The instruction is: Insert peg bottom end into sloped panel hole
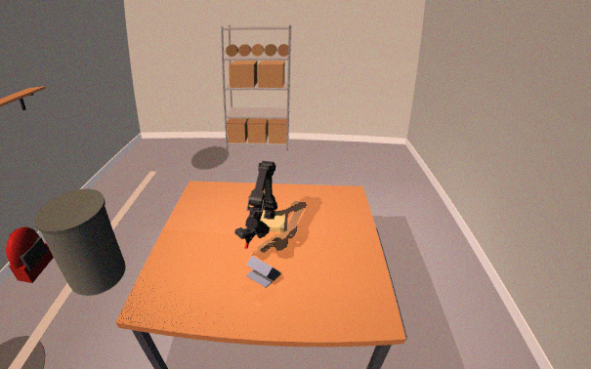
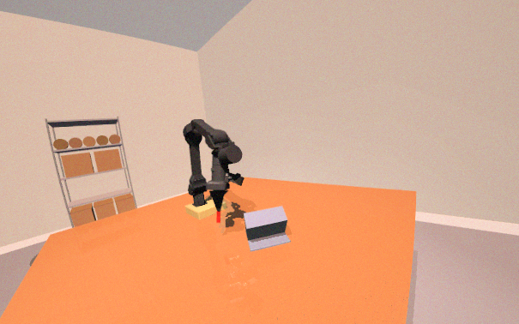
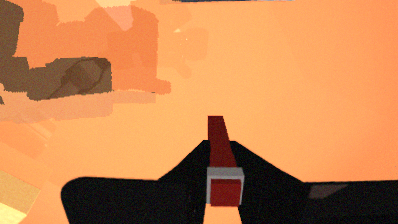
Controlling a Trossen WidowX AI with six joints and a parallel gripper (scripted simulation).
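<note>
The panel is 120 mm ahead of my gripper tip, 100 mm to the left of it and 60 mm below it. The rest, counted from my gripper tip: peg 20 mm above.
</note>
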